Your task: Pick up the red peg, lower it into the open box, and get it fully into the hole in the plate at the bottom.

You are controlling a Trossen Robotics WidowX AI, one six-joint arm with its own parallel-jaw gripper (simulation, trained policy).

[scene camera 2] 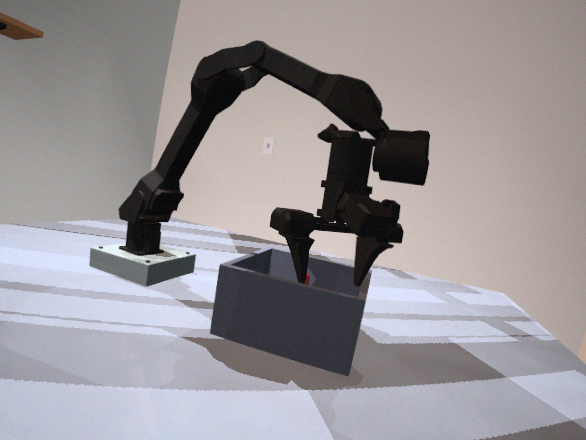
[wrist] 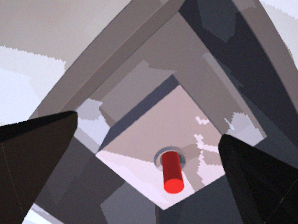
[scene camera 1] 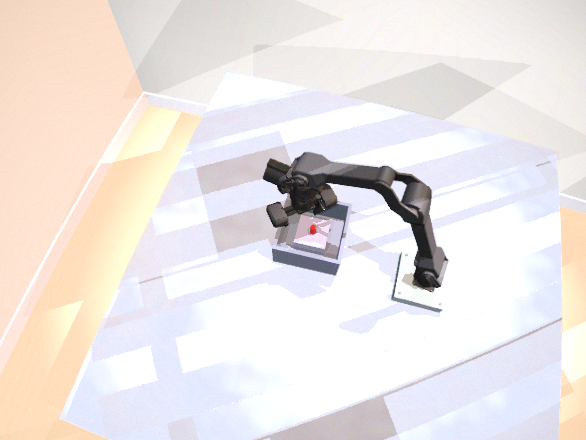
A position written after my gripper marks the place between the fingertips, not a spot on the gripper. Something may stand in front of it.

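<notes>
Scene camera 1 gives me a pale plate (scene camera 1: 315, 243), my gripper (scene camera 1: 300, 219) and a grey box (scene camera 1: 282, 250). In scene camera 2 I find the box again (scene camera 2: 258, 302), along with my gripper (scene camera 2: 330, 285), but scene camera 2 does not show the pale plate, hidden by the grey box. The wrist view has a red peg (wrist: 173, 182), and with the peg I see my gripper (wrist: 151, 130), the grey box (wrist: 232, 65) and the pale plate (wrist: 169, 119).
</notes>
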